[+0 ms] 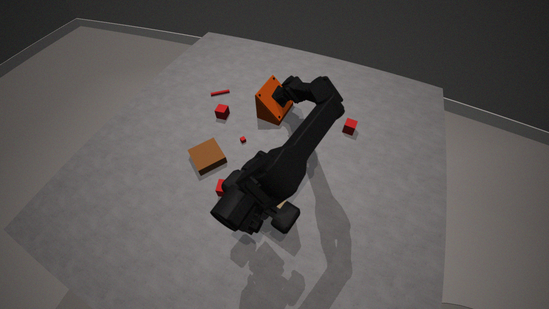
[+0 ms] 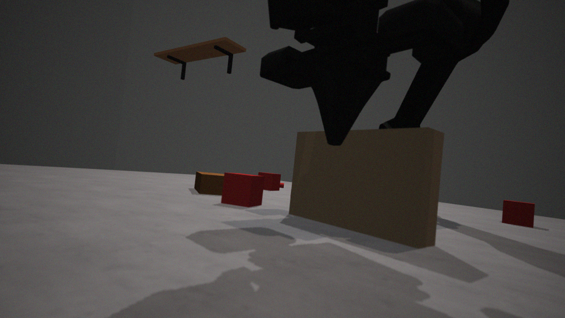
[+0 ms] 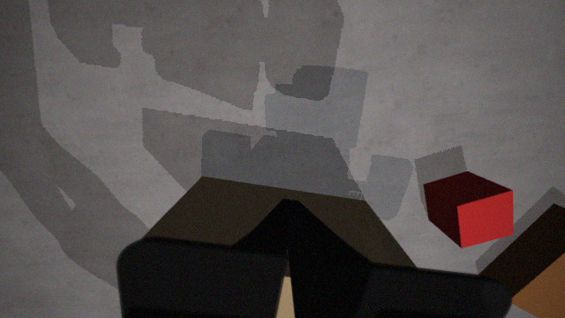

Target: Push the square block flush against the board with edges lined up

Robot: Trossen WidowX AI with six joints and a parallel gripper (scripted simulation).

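The board lies 4 cm behind my gripper tip, 1 cm to the left of it and 3 cm below it. Also, from my gripper tip: red stick: 43 cm behind, 41 cm to the right, 7 cm below; tiny red cube: 24 cm behind, 19 cm to the right, 7 cm below; square block: 13 cm behind, 27 cm to the right, 6 cm below.
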